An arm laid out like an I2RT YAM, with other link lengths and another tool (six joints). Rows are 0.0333 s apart.
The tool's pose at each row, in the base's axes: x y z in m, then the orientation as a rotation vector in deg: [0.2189, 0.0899, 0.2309, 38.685, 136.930, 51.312]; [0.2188, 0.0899, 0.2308, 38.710, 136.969, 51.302]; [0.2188, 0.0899, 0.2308, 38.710, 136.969, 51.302]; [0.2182, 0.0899, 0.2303, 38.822, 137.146, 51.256]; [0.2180, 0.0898, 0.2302, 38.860, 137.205, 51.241]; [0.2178, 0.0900, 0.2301, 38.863, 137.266, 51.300]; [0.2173, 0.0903, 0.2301, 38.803, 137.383, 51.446]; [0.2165, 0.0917, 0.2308, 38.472, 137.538, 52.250]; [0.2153, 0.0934, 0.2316, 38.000, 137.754, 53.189]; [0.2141, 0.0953, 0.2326, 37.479, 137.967, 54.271]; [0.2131, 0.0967, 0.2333, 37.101, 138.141, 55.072]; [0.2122, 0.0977, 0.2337, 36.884, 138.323, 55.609]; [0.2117, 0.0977, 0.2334, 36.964, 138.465, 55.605]
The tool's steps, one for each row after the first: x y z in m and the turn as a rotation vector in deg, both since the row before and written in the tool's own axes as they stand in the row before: [0.0001, -0.0001, 0.0000, 0.028, 0.028, 0.018]; [0.0000, 0.0000, 0.0000, 0.000, 0.000, 0.000]; [0.0006, -0.0005, 0.0000, 0.129, 0.125, 0.080]; [0.0001, -0.0002, -0.0001, 0.043, 0.042, 0.027]; [0.0003, 0.0000, 0.0000, -0.007, 0.077, 0.023]; [0.0006, 0.0001, -0.0002, -0.047, 0.166, 0.005]; [0.0013, 0.0012, -0.0003, -0.469, 0.499, -0.005]; [0.0017, 0.0014, -0.0004, -0.548, 0.621, -0.062]; [0.0018, 0.0016, -0.0004, -0.638, 0.688, -0.055]; [0.0014, 0.0012, -0.0003, -0.460, 0.526, -0.032]; [0.0012, 0.0007, -0.0003, -0.271, 0.407, 0.012]; [0.0005, -0.0003, -0.0001, 0.081, 0.112, 0.070]
